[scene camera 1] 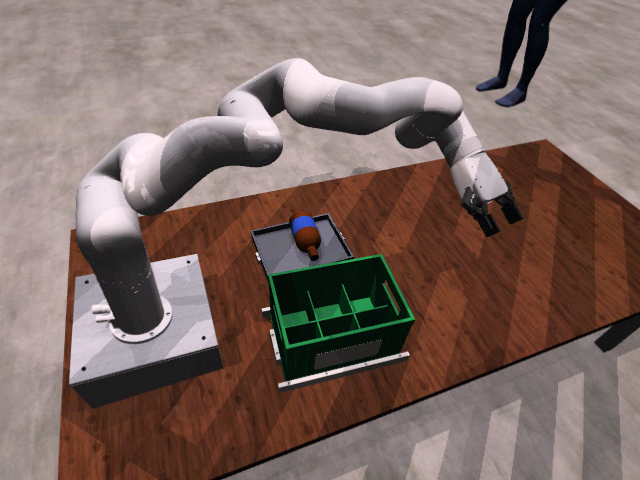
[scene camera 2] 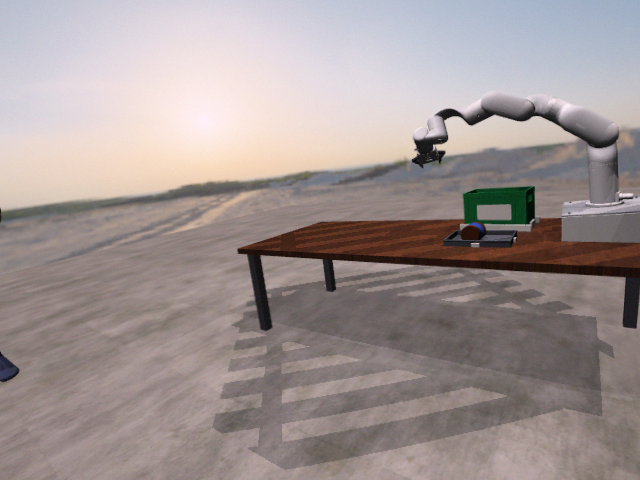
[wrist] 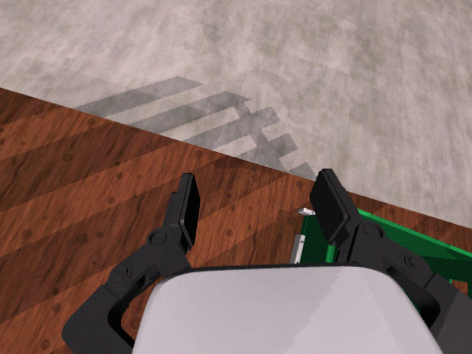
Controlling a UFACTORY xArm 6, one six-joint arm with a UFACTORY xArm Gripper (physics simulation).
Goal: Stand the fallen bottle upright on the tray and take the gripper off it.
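Where they show: gripper, fingertip midpoint: (scene camera 1: pixel 505 227) (scene camera 2: pixel 430 163) (wrist: pixel 255 184); arm's base, link origin: (scene camera 1: pixel 142 318) (scene camera 2: pixel 604 204).
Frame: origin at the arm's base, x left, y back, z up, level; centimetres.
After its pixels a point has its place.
Note:
The brown bottle with a blue band (scene camera 1: pixel 306 232) {x 25.5, y -39.5, z -3.3 cm} (scene camera 2: pixel 473 230) {x 34.2, y -37.6, z -5.0 cm} lies on its side on the grey tray (scene camera 1: pixel 273 262) {x 21.7, y -29.8, z -10.7 cm} (scene camera 2: pixel 502 243) {x 33.5, y -26.7, z -9.7 cm}. In scene camera 1 its neck points toward the green crate and its base is at the tray's far rim. My gripper (scene camera 1: pixel 501 223) {x -1.1, y -75.9, z 21.6 cm} (scene camera 2: pixel 430 161) {x -1.1, y -75.9, z 21.6 cm} (wrist: pixel 255 184) {x -1.1, y -75.9, z 21.6 cm} is open and empty. It hangs high above the table, well to the right of the tray and bottle in scene camera 1. The bottle and tray do not show in the wrist view.
A green crate with compartments (scene camera 1: pixel 346 348) {x -12.6, y -42.7, z 0.3 cm} (scene camera 2: pixel 523 206) {x 4.3, y -28.8, z -0.3 cm} (wrist: pixel 317 240) {x -5.0, y -56.2, z -3.2 cm} stands right beside the tray, with white rails (scene camera 1: pixel 343 370) {x -13.5, y -42.8, z -8.2 cm} along its base. The wooden table (scene camera 1: pixel 206 408) {x -16.8, y -12.5, z -11.2 cm} (scene camera 2: pixel 361 248) {x 53.5, y -80.4, z -11.2 cm} (wrist: pixel 100 200) {x 8.5, y -102.4, z -11.2 cm} carries the arm's base block (scene camera 1: pixel 180 279) {x 10.5, y -7.1, z -0.8 cm}. A person's legs (scene camera 1: pixel 532 51) show beyond the table.

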